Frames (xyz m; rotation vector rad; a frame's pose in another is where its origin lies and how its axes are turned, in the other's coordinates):
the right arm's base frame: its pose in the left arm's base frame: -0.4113 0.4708 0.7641 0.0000 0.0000 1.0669
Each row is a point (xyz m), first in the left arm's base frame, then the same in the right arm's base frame.
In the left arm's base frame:
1: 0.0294 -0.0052 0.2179
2: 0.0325 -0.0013 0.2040
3: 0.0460 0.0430 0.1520
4: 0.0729 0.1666 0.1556
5: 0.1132 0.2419 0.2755
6: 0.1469 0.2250 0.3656
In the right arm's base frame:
1: -0.2040 -0.6158 -0.5462
2: -0.1991 -0.6166 -0.5601
3: -0.1538 -0.6070 -0.6121
4: -0.0326 -0.5709 -0.6085
5: 0.0528 -0.5698 -0.4886
6: 0.0543 -0.6075 -0.3985

